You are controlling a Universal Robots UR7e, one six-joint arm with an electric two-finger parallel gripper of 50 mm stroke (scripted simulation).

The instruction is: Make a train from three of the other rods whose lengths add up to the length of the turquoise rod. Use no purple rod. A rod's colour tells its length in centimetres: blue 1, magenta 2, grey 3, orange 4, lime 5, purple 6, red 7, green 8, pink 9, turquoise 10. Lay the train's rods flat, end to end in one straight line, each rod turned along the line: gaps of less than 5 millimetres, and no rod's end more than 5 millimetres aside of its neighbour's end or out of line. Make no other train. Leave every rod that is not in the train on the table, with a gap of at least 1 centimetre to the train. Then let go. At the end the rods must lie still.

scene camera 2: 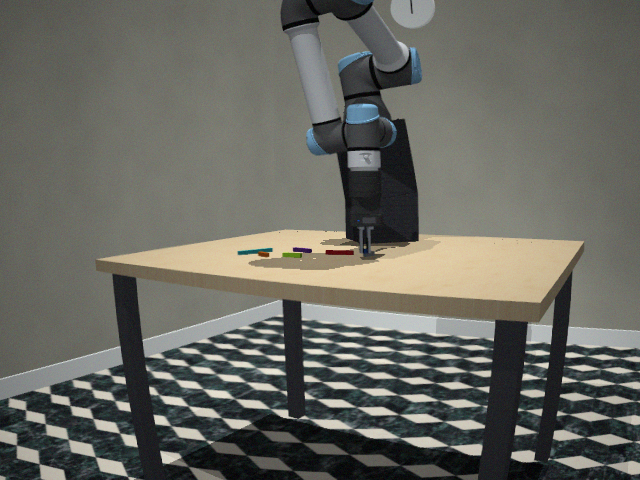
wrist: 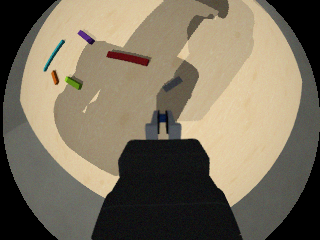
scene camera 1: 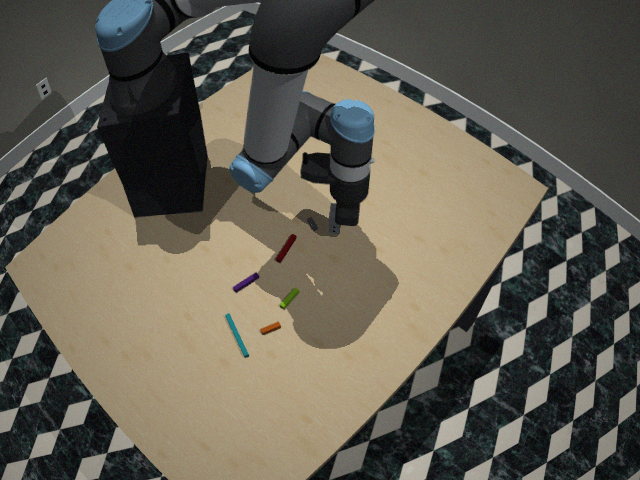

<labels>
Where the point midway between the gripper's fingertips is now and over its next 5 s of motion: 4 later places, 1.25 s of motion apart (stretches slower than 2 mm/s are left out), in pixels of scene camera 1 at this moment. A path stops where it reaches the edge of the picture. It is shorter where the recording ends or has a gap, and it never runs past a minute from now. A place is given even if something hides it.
My gripper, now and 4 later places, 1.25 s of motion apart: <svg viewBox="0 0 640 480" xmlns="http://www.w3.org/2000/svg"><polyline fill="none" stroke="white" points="334,229 335,232 337,209 318,246 267,312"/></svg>
</labels>
